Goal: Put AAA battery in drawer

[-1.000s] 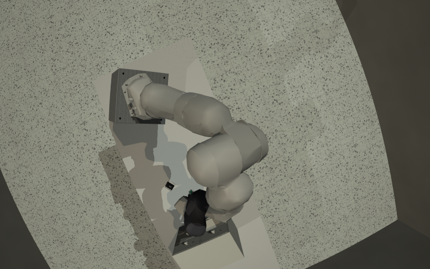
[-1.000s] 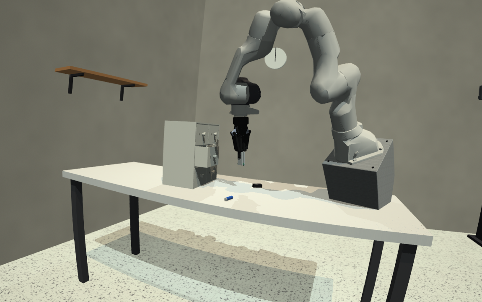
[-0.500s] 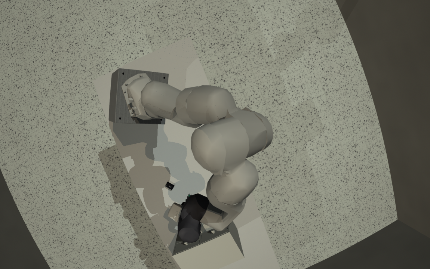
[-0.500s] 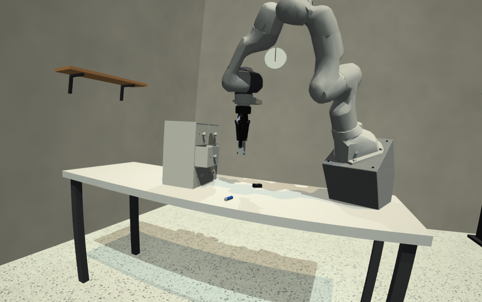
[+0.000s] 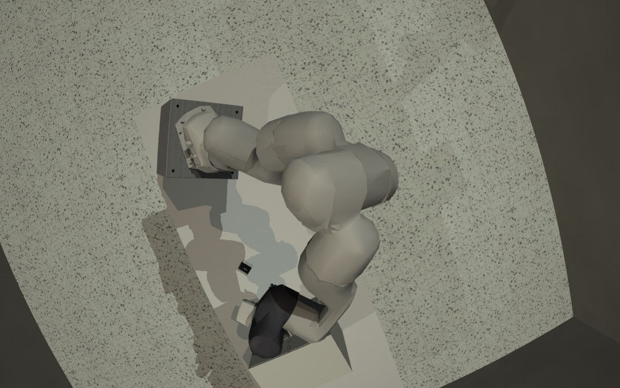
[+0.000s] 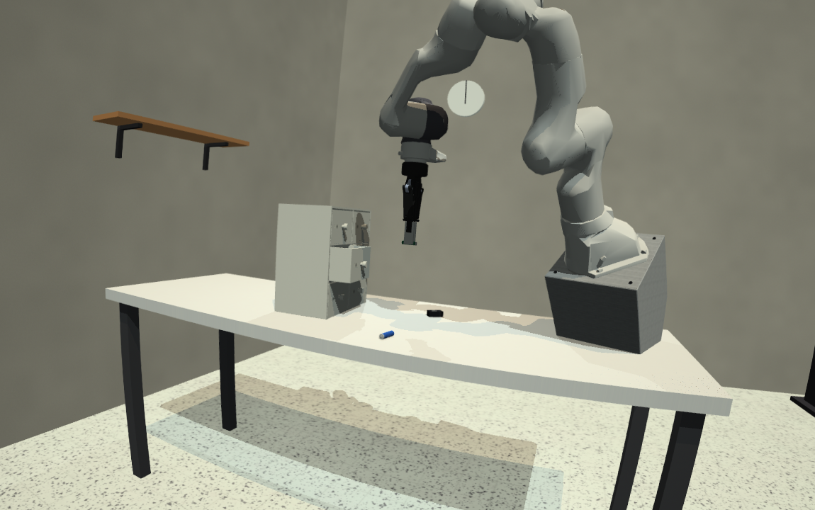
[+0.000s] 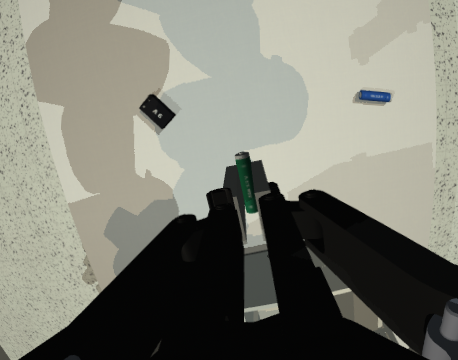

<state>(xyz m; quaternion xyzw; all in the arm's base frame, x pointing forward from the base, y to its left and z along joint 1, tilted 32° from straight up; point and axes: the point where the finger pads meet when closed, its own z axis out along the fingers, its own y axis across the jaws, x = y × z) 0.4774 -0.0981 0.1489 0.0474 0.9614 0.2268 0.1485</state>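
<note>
The thin green battery lies 3 cm below my hand. Also, from my hand: thicker blue battery (2 cm behind, 20 cm to the left, 25 cm below); small black block (7 cm behind, 13 cm to the right, 25 cm below).
</note>
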